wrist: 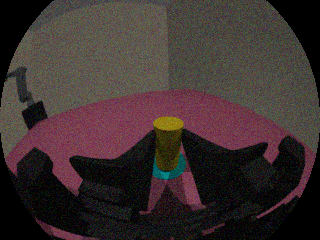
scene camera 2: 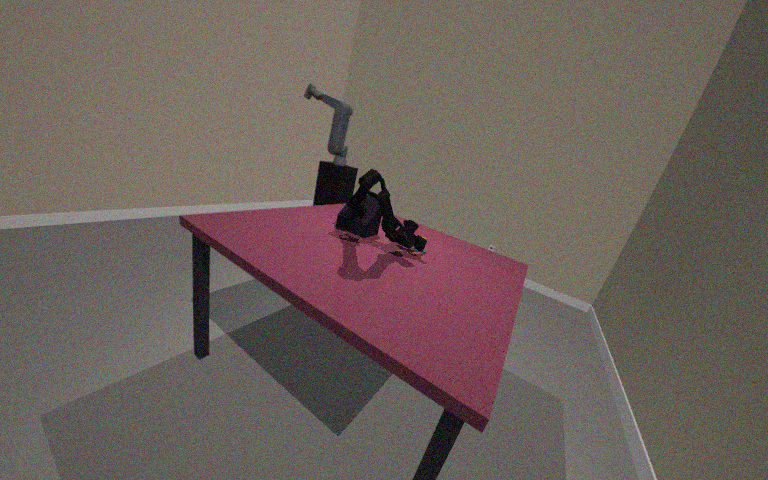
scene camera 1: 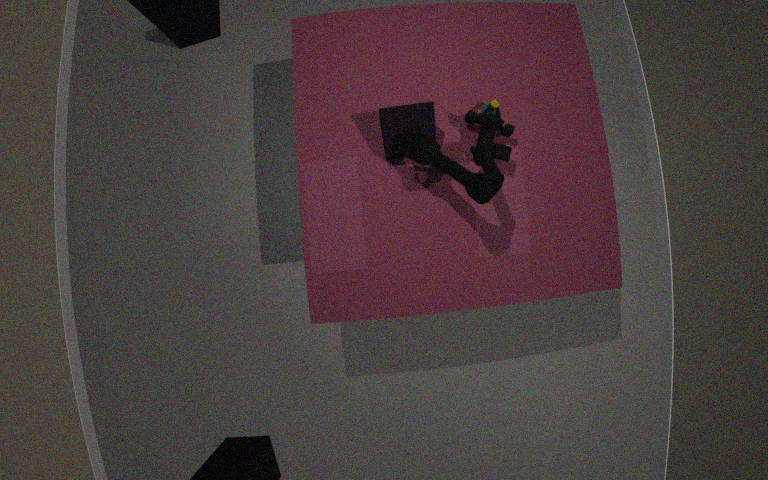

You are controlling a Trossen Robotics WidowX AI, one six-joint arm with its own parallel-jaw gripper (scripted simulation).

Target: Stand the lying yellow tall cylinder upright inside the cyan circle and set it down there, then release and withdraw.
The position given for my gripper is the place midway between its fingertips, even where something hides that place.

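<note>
My gripper [scene camera 1: 493, 105], [wrist: 168, 133]: holding a yellow tall cylinder [wrist: 168, 129].
</note>
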